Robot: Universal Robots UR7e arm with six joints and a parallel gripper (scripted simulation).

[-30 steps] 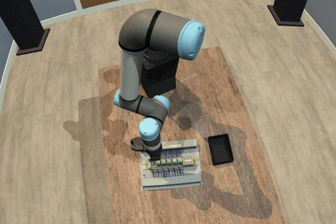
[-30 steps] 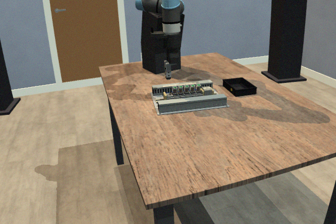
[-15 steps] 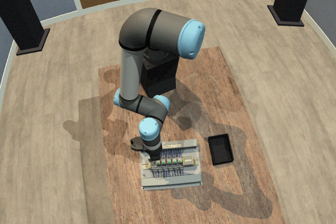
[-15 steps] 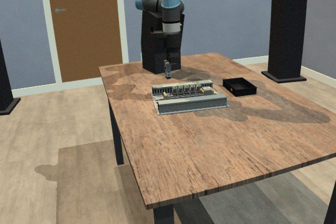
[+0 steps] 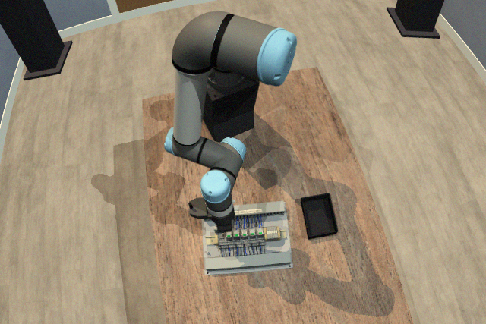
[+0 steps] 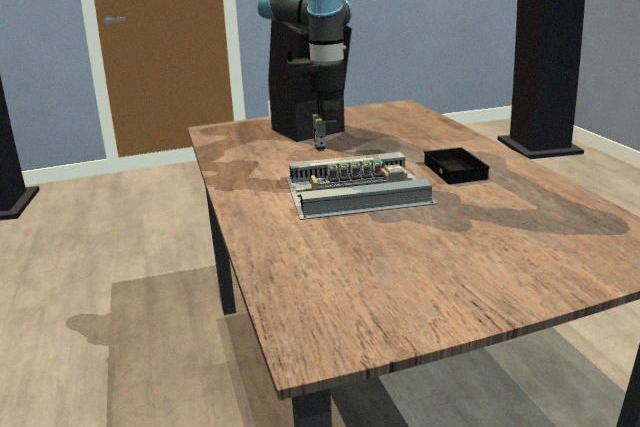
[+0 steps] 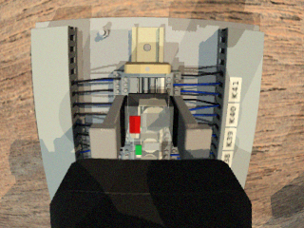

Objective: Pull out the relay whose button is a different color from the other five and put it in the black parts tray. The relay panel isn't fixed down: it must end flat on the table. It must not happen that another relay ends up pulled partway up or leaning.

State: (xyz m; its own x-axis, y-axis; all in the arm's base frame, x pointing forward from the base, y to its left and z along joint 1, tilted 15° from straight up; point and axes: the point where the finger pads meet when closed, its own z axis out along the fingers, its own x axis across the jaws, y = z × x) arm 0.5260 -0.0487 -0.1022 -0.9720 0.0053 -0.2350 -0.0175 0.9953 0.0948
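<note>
Now: the black parts tray 60 mm behind my hand, 360 mm to the left of it and 130 mm below it. Also, from my hand: grey relay panel 90 mm to the left, 120 mm below.
</note>
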